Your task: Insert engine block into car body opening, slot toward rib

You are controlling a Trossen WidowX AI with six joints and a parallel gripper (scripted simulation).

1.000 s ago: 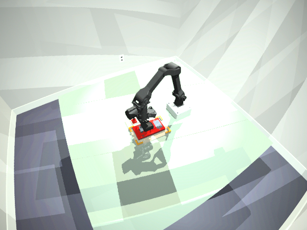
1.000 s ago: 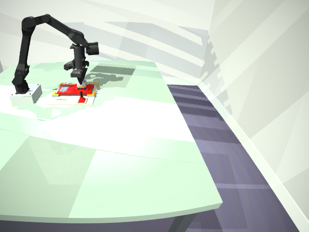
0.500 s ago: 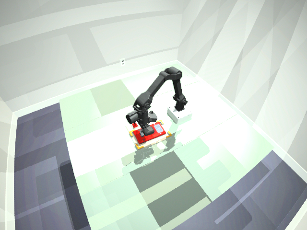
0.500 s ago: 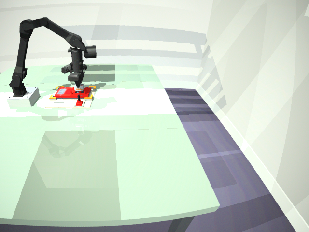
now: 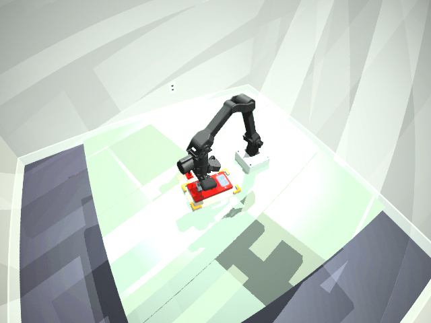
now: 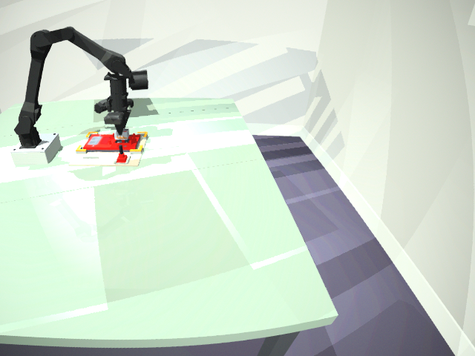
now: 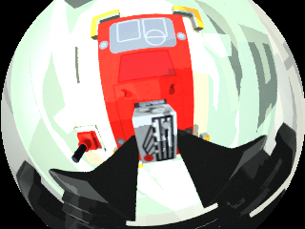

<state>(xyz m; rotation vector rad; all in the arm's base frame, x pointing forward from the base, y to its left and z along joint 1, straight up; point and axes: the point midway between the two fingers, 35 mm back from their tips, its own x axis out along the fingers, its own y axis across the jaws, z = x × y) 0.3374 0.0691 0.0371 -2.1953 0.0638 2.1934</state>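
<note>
Now: gripper tip 1 cm above the grey engine block.
</note>
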